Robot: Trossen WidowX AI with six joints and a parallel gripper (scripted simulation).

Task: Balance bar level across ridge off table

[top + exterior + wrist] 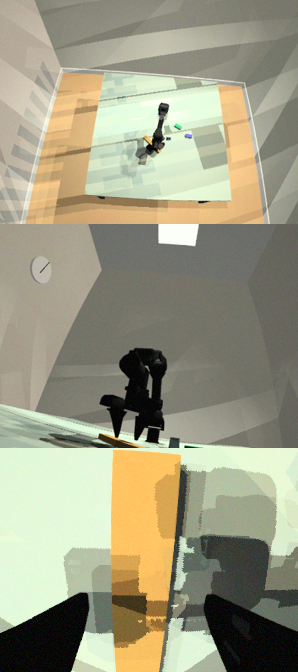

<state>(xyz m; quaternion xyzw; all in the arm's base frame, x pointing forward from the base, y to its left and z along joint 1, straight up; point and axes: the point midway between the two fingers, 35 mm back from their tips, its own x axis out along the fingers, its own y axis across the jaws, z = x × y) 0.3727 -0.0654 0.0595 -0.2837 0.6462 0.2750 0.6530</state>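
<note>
Right now the bar is 2 cm behind my gripper tip, 2 cm to the right of it and 2 cm below it. From my gripper tip the other things lie so: blue-purple block: 13 cm behind, 33 cm to the left, 2 cm below; green block: 22 cm behind, 23 cm to the left, 2 cm below.
</note>
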